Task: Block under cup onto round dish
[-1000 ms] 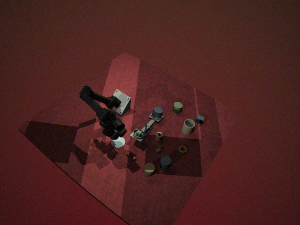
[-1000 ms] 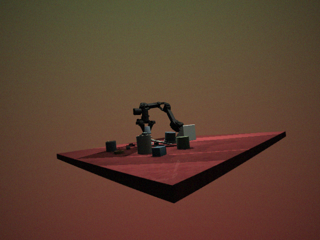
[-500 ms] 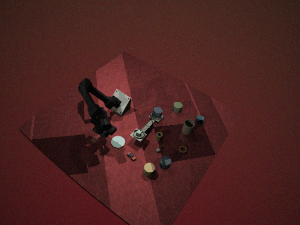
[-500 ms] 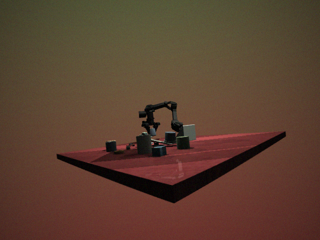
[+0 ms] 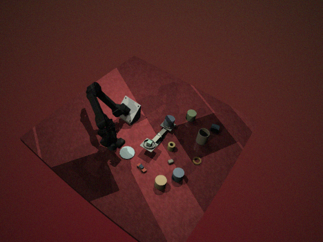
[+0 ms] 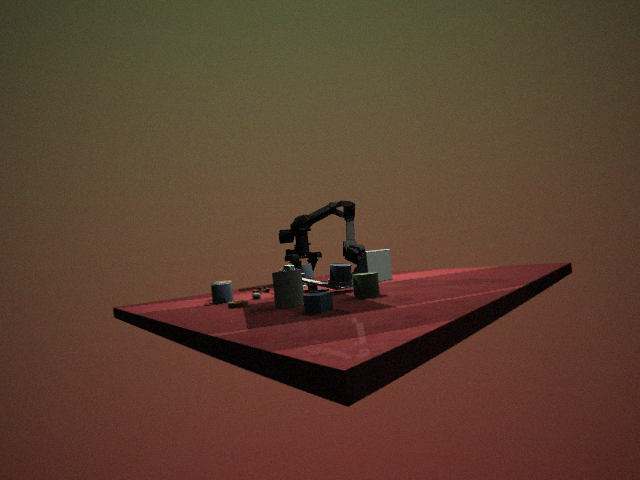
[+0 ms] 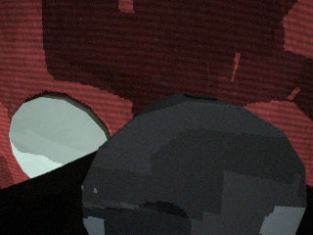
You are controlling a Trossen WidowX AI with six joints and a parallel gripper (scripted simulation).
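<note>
Right now the pale blue round dish is 10 cm ahead of my gripper tip, 5 cm to the left of it and 4 cm below it. Also, from my gripper tip: dark green cylinder (21 cm ahead, 59 cm to the left, 1 cm below); tan cylinder (40 cm ahead, 4 cm to the left, 1 cm below); toy car (25 cm ahead, 3 cm to the left, 3 cm below).
</note>
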